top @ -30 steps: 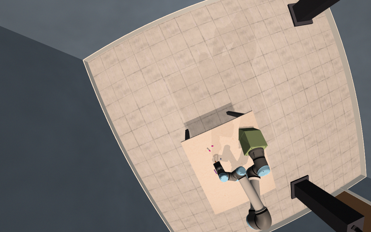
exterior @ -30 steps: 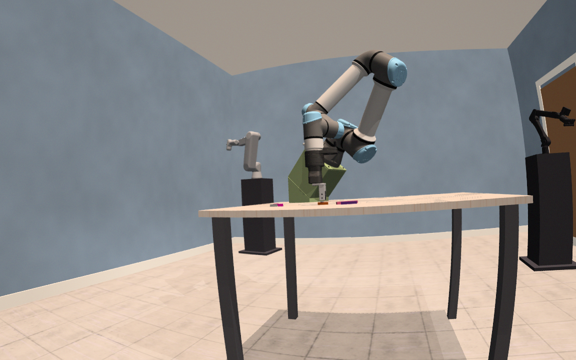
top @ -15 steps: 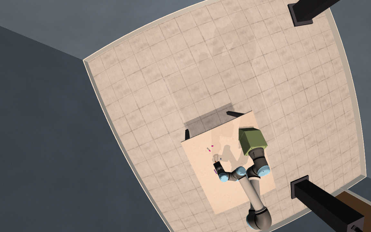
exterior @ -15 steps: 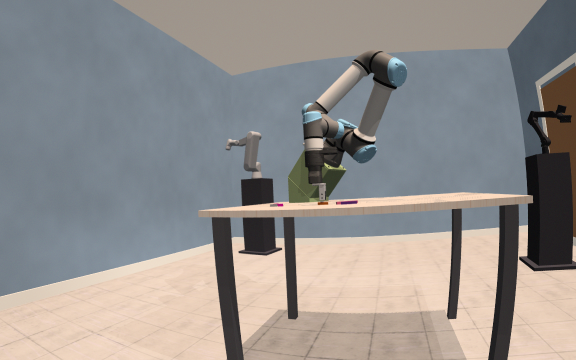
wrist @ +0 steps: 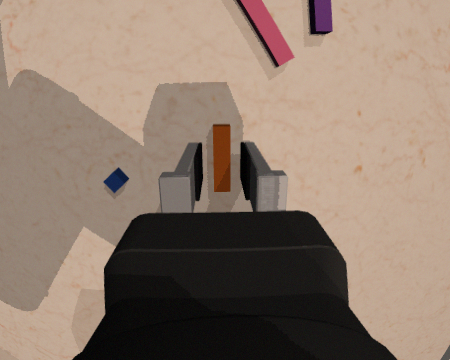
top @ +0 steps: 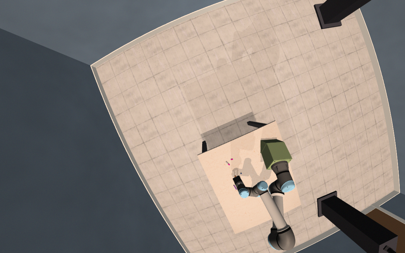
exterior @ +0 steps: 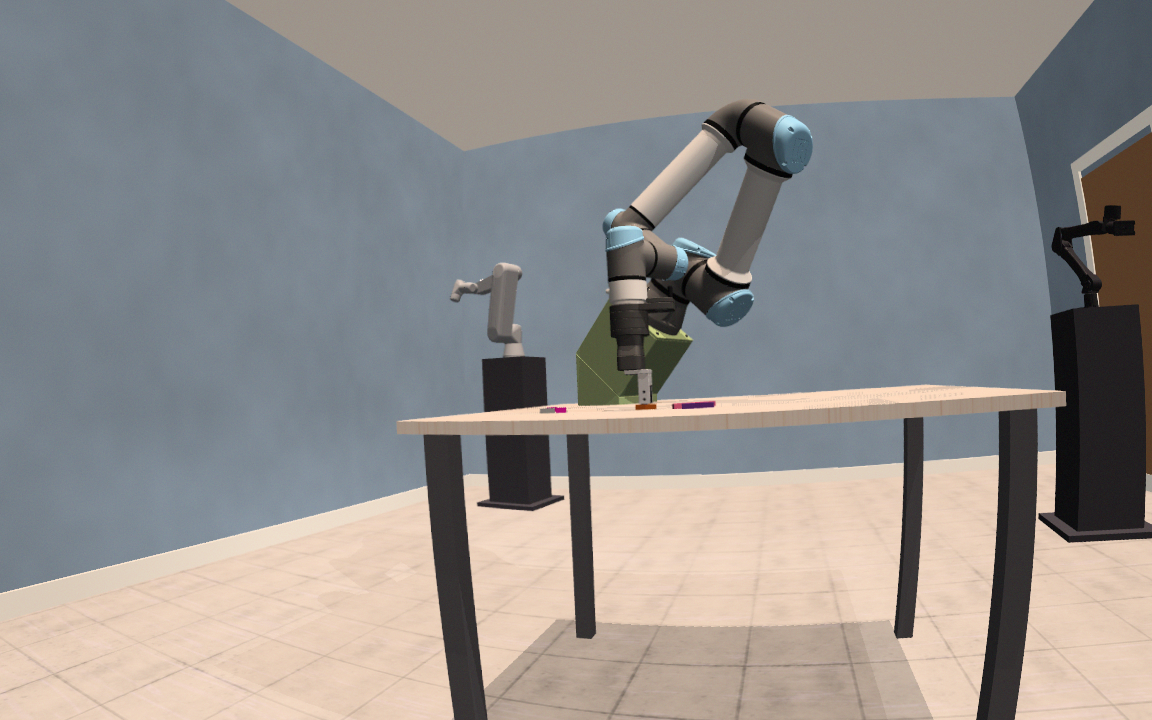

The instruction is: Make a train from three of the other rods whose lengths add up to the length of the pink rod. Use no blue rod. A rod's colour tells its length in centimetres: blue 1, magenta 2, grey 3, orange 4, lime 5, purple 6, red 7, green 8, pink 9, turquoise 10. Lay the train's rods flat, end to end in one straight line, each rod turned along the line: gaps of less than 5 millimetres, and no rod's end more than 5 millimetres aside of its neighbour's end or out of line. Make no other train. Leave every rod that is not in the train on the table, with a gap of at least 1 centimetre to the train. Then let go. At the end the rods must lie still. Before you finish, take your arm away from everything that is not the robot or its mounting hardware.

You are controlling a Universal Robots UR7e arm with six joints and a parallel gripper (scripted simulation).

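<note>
My hand is 2 cm above the orange rod. Round my hand: purple rod 3 cm ahead, 11 cm to the left, 2 cm below; small blue rod 6 cm behind, 3 cm to the right, 2 cm below; pink rod 1 cm behind, 10 cm to the left, 2 cm below.
</note>
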